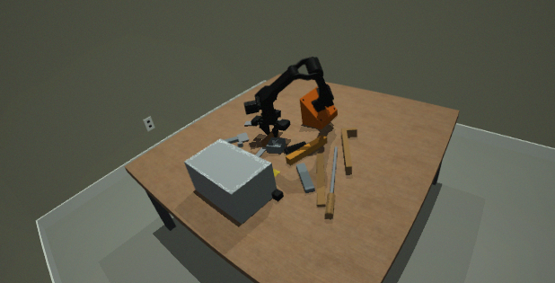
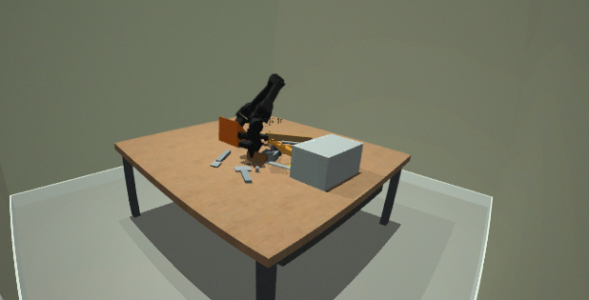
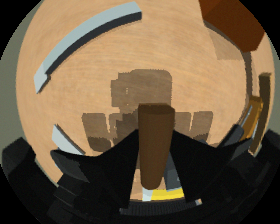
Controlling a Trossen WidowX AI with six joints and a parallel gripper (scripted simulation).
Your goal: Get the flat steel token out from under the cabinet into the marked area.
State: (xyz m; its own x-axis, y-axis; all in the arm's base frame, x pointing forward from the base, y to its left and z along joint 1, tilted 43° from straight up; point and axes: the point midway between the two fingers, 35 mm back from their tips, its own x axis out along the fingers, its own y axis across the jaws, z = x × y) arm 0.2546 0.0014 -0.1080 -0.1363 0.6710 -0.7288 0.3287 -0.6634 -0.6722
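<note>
Now: the grey block 40 mm ahead of my gripper tip, 70 mm to the left of it and 10 mm above it. From my gripper tip the other things lie so: wooden stick: 80 mm ahead, 370 mm to the left; orange bar: 20 mm behind, 210 mm to the left, 10 mm above; grey t-piece: 130 mm ahead, 150 mm to the right.
</note>
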